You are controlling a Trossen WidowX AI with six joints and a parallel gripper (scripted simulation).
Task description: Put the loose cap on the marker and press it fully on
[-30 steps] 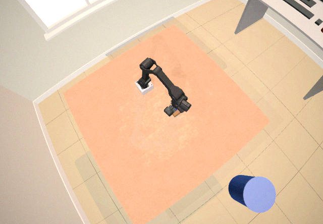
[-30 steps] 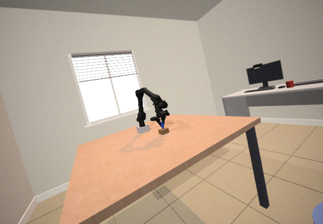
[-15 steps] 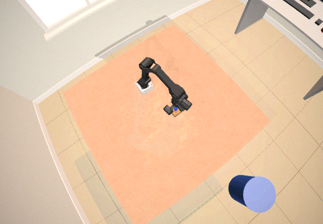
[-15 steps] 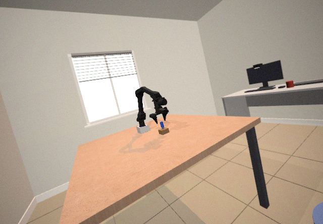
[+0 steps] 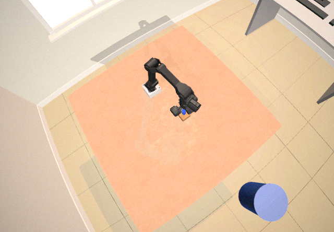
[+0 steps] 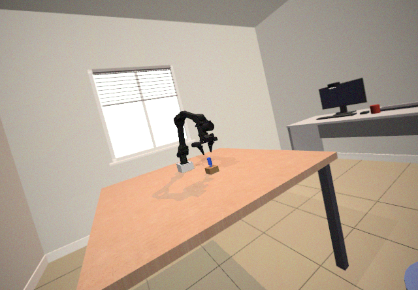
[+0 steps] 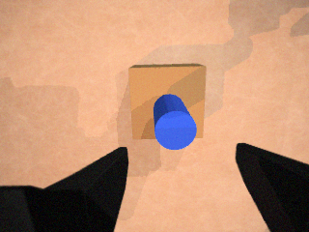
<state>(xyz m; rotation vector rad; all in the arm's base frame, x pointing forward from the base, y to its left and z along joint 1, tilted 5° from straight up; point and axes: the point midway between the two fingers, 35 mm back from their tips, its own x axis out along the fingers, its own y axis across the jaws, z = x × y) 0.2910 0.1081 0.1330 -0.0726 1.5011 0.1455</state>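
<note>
Right now my gripper tip is 6 cm above the blue cap. The rest, counted from my gripper tip: holder block 12 cm below.
</note>
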